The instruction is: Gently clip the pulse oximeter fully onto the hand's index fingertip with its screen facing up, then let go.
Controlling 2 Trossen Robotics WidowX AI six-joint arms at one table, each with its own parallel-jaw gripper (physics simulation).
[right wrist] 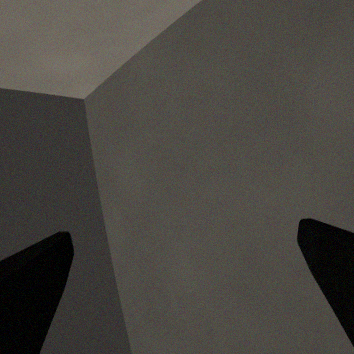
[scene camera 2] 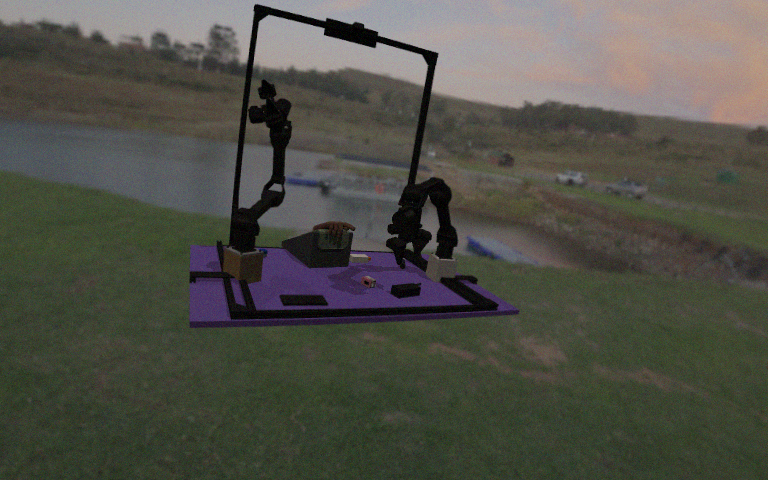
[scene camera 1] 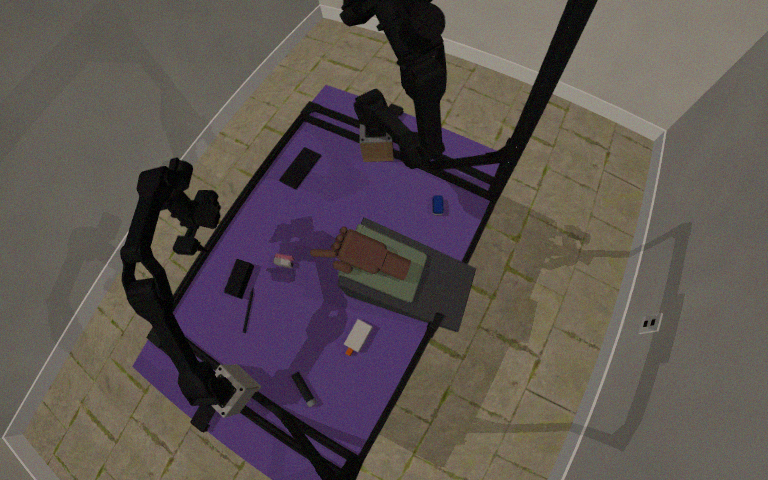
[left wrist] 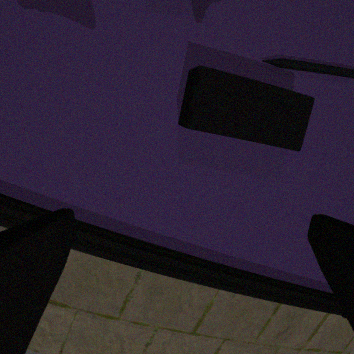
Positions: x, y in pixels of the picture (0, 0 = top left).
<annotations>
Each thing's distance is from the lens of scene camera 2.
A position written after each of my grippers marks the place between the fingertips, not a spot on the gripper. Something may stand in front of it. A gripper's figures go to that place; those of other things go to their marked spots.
my left gripper [scene camera 2: 406, 261]: 1.48 m
my right gripper [scene camera 2: 265, 89]: 1.50 m
dark grey plate [scene camera 2: 305, 248]: 1.78 m
</annotations>
